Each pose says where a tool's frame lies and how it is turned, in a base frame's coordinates. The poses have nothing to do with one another.
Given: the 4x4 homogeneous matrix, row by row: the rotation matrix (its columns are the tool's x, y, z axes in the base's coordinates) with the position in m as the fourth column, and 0 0 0 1 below. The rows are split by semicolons.
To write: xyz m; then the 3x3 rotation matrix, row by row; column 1 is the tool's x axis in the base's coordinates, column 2 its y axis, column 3 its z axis. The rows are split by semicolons. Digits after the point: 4 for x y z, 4 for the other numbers.
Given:
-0.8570, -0.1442, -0.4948, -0.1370; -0.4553, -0.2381, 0.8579, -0.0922; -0.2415, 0.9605, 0.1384, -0.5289; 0, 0, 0, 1
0.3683, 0.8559, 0.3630, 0.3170; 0.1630, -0.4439, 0.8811, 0.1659; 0.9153, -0.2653, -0.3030, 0.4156; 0, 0, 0, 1
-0.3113, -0.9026, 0.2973, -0.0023; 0.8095, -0.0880, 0.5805, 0.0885; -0.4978, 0.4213, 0.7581, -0.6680; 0, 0, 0, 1
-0.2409, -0.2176, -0.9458, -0.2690; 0.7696, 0.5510, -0.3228, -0.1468; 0.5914, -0.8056, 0.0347, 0.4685; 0, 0, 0, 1
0.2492, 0.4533, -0.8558, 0.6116; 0.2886, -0.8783, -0.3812, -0.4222; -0.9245, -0.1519, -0.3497, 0.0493; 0, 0, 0, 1
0.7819, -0.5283, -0.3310, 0.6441; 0.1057, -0.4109, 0.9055, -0.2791; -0.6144, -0.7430, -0.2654, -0.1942; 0, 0, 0, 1
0.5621, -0.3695, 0.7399, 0.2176; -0.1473, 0.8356, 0.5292, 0.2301; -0.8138, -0.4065, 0.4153, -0.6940; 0, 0, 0, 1
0.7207, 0.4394, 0.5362, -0.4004; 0.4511, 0.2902, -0.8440, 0.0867; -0.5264, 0.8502, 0.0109, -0.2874; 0, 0, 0, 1
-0.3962, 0.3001, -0.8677, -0.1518; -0.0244, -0.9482, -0.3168, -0.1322; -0.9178, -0.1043, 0.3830, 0.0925; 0, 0, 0, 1
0.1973, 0.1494, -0.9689, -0.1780; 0.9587, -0.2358, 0.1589, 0.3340; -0.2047, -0.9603, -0.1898, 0.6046; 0, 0, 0, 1
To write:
-0.1370, -0.0922, -0.5289; -0.8570, -0.1442, -0.4948; -0.4553, -0.2381, 0.8579; -0.2415, 0.9605, 0.1384
0.3170, 0.1659, 0.4156; 0.3683, 0.8559, 0.3630; 0.1630, -0.4439, 0.8811; 0.9153, -0.2653, -0.3030
-0.0023, 0.0885, -0.6680; -0.3113, -0.9026, 0.2973; 0.8095, -0.0880, 0.5805; -0.4978, 0.4213, 0.7581
-0.2690, -0.1468, 0.4685; -0.2409, -0.2176, -0.9458; 0.7696, 0.5510, -0.3228; 0.5914, -0.8056, 0.0347
0.6116, -0.4222, 0.0493; 0.2492, 0.4533, -0.8558; 0.2886, -0.8783, -0.3812; -0.9245, -0.1519, -0.3497
0.6441, -0.2791, -0.1942; 0.7819, -0.5283, -0.3310; 0.1057, -0.4109, 0.9055; -0.6144, -0.7430, -0.2654
0.2176, 0.2301, -0.6940; 0.5621, -0.3695, 0.7399; -0.1473, 0.8356, 0.5292; -0.8138, -0.4065, 0.4153
-0.4004, 0.0867, -0.2874; 0.7207, 0.4394, 0.5362; 0.4511, 0.2902, -0.8440; -0.5264, 0.8502, 0.0109
-0.1518, -0.1322, 0.0925; -0.3962, 0.3001, -0.8677; -0.0244, -0.9482, -0.3168; -0.9178, -0.1043, 0.3830
-0.1780, 0.3340, 0.6046; 0.1973, 0.1494, -0.9689; 0.9587, -0.2358, 0.1589; -0.2047, -0.9603, -0.1898

